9 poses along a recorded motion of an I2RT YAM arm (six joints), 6.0 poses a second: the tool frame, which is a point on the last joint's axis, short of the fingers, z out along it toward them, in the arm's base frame.
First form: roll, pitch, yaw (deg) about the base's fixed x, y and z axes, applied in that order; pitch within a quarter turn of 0, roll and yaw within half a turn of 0; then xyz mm.
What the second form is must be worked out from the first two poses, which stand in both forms.
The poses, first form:
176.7, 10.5, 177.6, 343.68, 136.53, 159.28
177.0, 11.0, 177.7, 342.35, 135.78, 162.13
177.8, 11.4, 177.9, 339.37, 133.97, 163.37
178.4, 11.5, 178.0, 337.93, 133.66, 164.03
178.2, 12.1, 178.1, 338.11, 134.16, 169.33
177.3, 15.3, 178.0, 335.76, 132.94, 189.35
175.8, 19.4, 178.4, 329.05, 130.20, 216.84
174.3, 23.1, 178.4, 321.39, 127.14, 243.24
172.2, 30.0, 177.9, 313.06, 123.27, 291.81
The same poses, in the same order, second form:
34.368, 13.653, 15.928, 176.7, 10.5, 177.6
34.235, 13.578, 16.213, 177.0, 11.0, 177.7
33.937, 13.397, 16.337, 177.8, 11.4, 177.9
33.793, 13.366, 16.403, 178.4, 11.5, 178.0
33.811, 13.416, 16.933, 178.2, 12.1, 178.1
33.576, 13.294, 18.935, 177.3, 15.3, 178.0
32.905, 13.020, 21.684, 175.8, 19.4, 178.4
32.139, 12.714, 24.324, 174.3, 23.1, 178.4
31.306, 12.327, 29.181, 172.2, 30.0, 177.9

